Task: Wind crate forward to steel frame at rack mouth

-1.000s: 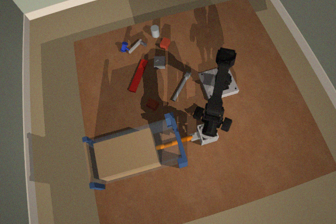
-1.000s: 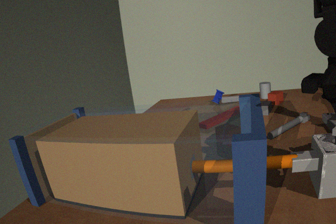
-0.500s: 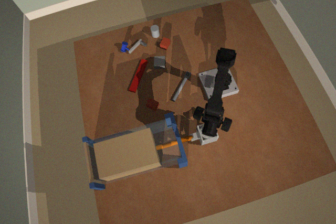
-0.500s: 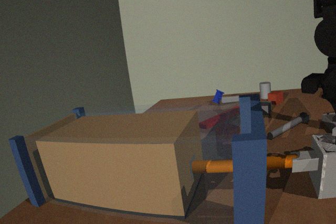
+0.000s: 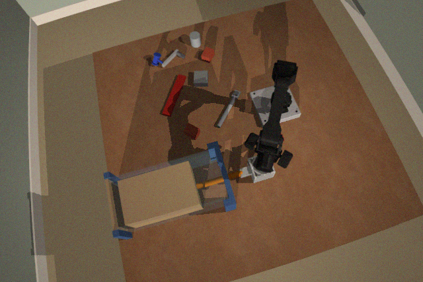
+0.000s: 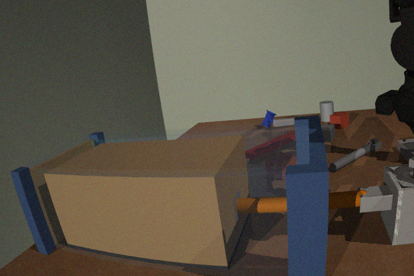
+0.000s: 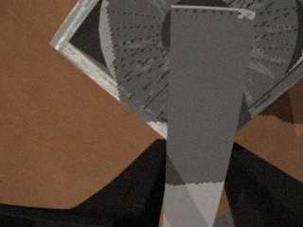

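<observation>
My gripper tip is now 70 mm above the grey winch, 20 mm to the right of it and 20 mm short of it. Also, from my gripper tip: red knob 50 mm above, 40 mm to the right, 40 mm behind; then winch handle 20 mm above, 10 mm to the right, 10 mm behind; then blue frame 190 mm ahead, 30 mm to the left, 10 mm above.
</observation>
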